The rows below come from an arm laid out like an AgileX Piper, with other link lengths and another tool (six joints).
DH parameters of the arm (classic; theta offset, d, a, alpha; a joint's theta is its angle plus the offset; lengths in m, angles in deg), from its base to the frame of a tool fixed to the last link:
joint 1: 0 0.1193 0 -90
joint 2: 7.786 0 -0.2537 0
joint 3: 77.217 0 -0.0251 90
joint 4: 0 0.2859 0 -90
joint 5: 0 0 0 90
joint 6: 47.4 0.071 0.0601 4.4
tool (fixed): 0 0.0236 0 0
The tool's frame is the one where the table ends.
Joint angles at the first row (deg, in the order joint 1, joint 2, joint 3, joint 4, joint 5, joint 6):
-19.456 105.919 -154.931 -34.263 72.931 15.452
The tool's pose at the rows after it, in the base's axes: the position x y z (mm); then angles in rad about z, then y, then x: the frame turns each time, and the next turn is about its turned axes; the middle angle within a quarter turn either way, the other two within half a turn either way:
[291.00 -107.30 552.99 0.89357 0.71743 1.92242]
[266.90 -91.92 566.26 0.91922 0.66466 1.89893]
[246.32 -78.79 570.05 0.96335 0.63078 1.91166]
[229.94 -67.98 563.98 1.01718 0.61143 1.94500]
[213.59 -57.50 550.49 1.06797 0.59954 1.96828]
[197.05 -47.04 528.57 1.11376 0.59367 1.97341]
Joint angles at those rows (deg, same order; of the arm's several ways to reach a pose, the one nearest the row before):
-19.456 100.835 -152.829 -30.612 73.080 16.869
-19.455 95.405 -148.919 -27.596 73.144 17.911
-19.454 89.525 -142.588 -24.986 73.020 18.706
-19.457 82.919 -133.327 -22.759 71.781 19.426
-19.455 75.197 -121.682 -20.713 68.806 20.026
-19.457 66.521 -108.181 -18.745 63.996 20.360

